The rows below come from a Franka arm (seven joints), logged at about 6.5 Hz.
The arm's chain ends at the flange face. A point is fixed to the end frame.
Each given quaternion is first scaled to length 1.
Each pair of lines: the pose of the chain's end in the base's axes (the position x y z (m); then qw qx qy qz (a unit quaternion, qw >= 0)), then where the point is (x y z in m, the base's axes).
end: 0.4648 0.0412 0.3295 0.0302 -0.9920 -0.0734 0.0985
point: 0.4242 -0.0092 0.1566
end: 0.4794 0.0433 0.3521 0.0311 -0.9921 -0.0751 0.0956
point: 0.4400 -0.0068 0.1789
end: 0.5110 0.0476 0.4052 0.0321 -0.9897 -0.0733 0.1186
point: 0.4635 -0.0027 0.2341
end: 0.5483 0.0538 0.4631 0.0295 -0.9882 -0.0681 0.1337
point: 0.4952 0.0025 0.2939
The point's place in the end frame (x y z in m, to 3 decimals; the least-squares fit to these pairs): -0.014 0.057 0.175
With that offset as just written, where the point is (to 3 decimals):
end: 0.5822 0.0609 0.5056 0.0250 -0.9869 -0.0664 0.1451
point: 0.525 0.008 0.338
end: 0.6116 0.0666 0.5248 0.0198 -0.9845 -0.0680 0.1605
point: 0.550 0.011 0.360
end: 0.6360 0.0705 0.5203 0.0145 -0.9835 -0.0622 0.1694
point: 0.571 0.013 0.357
